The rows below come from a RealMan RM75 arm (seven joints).
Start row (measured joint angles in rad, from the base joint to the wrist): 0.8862, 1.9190, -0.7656, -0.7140, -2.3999, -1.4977, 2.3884
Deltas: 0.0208, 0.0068, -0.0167, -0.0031, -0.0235, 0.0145, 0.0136; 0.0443, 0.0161, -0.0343, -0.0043, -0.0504, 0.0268, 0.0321; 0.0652, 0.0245, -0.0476, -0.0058, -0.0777, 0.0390, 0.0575; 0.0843, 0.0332, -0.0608, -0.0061, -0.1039, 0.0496, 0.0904; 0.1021, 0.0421, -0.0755, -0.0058, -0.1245, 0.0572, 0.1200; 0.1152, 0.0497, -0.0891, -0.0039, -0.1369, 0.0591, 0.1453; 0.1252, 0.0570, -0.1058, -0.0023, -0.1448, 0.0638, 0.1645; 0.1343, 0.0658, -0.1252, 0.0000, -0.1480, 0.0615, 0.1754; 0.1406, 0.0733, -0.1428, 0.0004, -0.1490, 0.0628, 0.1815; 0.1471, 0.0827, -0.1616, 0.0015, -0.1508, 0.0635, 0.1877; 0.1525, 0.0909, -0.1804, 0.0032, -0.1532, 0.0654, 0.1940; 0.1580, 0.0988, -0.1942, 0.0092, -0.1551, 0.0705, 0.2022; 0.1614, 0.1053, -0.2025, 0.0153, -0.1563, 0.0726, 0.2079; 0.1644, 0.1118, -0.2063, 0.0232, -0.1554, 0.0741, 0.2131; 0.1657, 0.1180, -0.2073, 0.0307, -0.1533, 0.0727, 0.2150; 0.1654, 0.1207, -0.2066, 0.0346, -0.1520, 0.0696, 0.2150
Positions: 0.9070, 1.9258, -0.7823, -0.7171, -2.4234, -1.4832, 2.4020; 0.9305, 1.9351, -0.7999, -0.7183, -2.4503, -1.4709, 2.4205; 0.9514, 1.9435, -0.8132, -0.7198, -2.4776, -1.4587, 2.4459; 0.9705, 1.9522, -0.8264, -0.7201, -2.5038, -1.4481, 2.4788; 0.9883, 1.9611, -0.8411, -0.7198, -2.5244, -1.4405, 2.5084; 1.0014, 1.9687, -0.8547, -0.7179, -2.5368, -1.4386, 2.5337; 1.0114, 1.9760, -0.8714, -0.7163, -2.5447, -1.4339, 2.5529; 1.0205, 1.9848, -0.8908, -0.7140, -2.5479, -1.4362, 2.5638; 1.0268, 1.9923, -0.9084, -0.7136, -2.5489, -1.4349, 2.5699; 1.0333, 2.0017, -0.9272, -0.7125, -2.5507, -1.4342, 2.5761; 1.0387, 2.0099, -0.9460, -0.7108, -2.5531, -1.4323, 2.5824; 1.0442, 2.0178, -0.9598, -0.7048, -2.5550, -1.4272, 2.5906; 1.0476, 2.0243, -0.9681, -0.6987, -2.5562, -1.4251, 2.5963; 1.0506, 2.0308, -0.9719, -0.6908, -2.5553, -1.4236, 2.6015; 1.0519, 2.0370, -0.9729, -0.6833, -2.5532, -1.4250, 2.6034; 1.0516, 2.0397, -0.9722, -0.6794, -2.5519, -1.4281, 2.6034
